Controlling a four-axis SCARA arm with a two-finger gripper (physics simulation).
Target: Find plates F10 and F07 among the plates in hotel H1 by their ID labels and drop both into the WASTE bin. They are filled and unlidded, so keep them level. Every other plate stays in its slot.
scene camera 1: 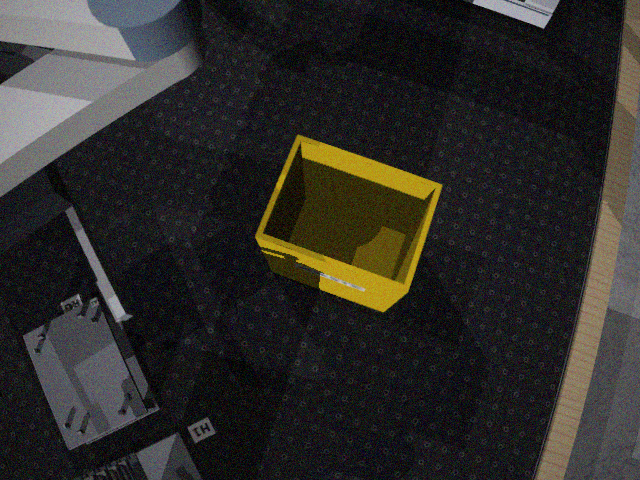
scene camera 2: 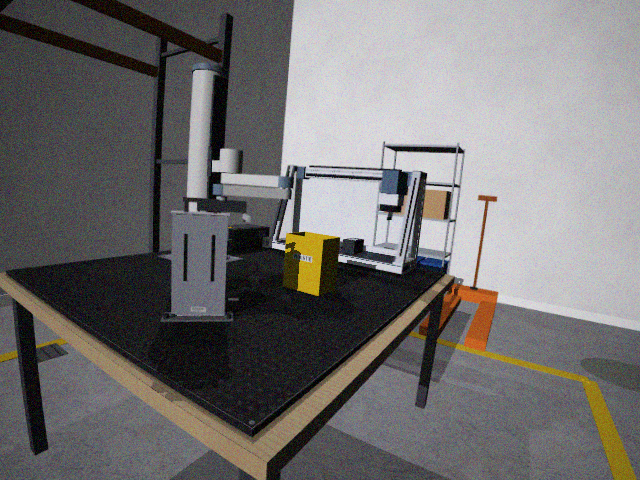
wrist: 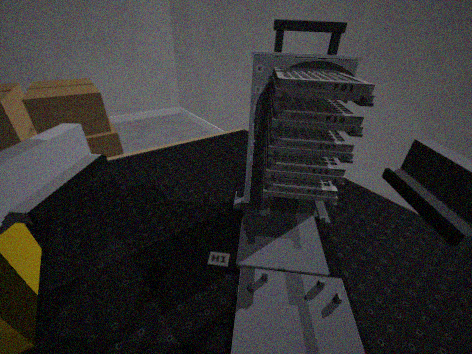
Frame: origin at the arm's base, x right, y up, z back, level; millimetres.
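Seen in the pictures: gripper, fingertip midpoint: [scene camera 1: 53, 362] [wrist: 244, 150].
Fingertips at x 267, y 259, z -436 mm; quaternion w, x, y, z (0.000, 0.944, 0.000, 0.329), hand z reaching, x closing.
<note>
Pixels of each thing's middle, then the offset from my fingertips to it.
- Hotel H1, body centre: [wrist: 293, 146] [scene camera 2: 200, 255] dx +189, dy -86, dz -114 mm
- top plate, body centre: [wrist: 311, 80] dx +162, dy +13, dz -85 mm
- Plate F10, body centre: [wrist: 306, 105] dx +162, dy -15, dz -85 mm
- third plate, body centre: [wrist: 301, 128] dx +162, dy -43, dz -85 mm
- yellow WASTE bin, body centre: [scene camera 1: 346, 234] [scene camera 2: 311, 262] dx -241, dy -146, dz -210 mm
- pale nest with short pegs, body centre: [scene camera 1: 89, 373] dx +34, dy -211, dz +53 mm
- H1 tag, body centre: [scene camera 1: 201, 430] [wrist: 218, 258] dx +52, dy -246, dz -111 mm
Hotel H1 [scene camera 2: 199, 263] [wrist: 260, 75] stands upright with a stack of several plates, ahead of the gripper in the wrist view. The top plate [wrist: 325, 89] reads F01. Plate F10 [wrist: 317, 118] is directly below it. The third plate [wrist: 312, 147] has a dim label that appears to read F07. The lower labels are too dark to read. My gripper [wrist: 244, 150] is open and empty, its fingers wide apart, with the hotel beyond them. The yellow WASTE bin [scene camera 1: 361, 167] [scene camera 2: 307, 276] [wrist: 25, 255] stands upright; no plate shows inside it in scene camera 1.
A pale nest with short pegs [scene camera 1: 98, 361] [wrist: 270, 320] lies in front of the hotel. The H1 tag [scene camera 1: 201, 429] [wrist: 218, 258] is beside it. The arm column [scene camera 2: 202, 129] stands behind the hotel in scene camera 2. A gantry frame [scene camera 2: 419, 196] stands beyond the bin.
</note>
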